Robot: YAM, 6 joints.
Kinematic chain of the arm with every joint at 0, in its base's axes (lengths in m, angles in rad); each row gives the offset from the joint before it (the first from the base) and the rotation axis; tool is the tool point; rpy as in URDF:
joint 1: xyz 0 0 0.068 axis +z
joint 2: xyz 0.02 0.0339 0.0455 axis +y
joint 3: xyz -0.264 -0.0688 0 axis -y
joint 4: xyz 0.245 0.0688 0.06 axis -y
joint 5: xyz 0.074 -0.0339 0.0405 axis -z
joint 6: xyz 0.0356 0 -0.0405 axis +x
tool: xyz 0 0 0 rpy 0 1.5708 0
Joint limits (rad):
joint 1: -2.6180..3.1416
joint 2: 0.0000..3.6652
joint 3: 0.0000..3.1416
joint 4: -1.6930..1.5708
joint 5: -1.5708..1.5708
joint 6: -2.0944..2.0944
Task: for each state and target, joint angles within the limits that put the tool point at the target. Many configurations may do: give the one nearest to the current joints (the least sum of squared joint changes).
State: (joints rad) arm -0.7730 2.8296 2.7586 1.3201 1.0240 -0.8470
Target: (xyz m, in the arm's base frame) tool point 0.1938 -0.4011 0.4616
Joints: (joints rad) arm -1.0513 2.6422 2.9557 1.4988 1.0500 -0.8470
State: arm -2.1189 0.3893 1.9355 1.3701 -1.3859 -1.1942
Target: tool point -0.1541 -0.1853 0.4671
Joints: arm -2.4113 1.3044 1.1805 1.2023 -1.4285 -1.1942
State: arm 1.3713 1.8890 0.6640 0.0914 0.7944 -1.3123
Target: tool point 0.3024 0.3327 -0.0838
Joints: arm 0.8829 2.7386 1.4660 0.2951 0.6806 -1.3123
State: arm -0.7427 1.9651 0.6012 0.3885 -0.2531 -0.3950
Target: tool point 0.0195 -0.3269 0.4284
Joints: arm -1.5291 1.3971 1.2129 0.5672 -0.1656 -0.3950
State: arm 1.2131 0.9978 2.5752 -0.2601 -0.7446 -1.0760
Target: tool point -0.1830 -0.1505 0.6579
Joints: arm 0.7918 0.9425 2.6867 -0.1821 -0.7583 -1.0760
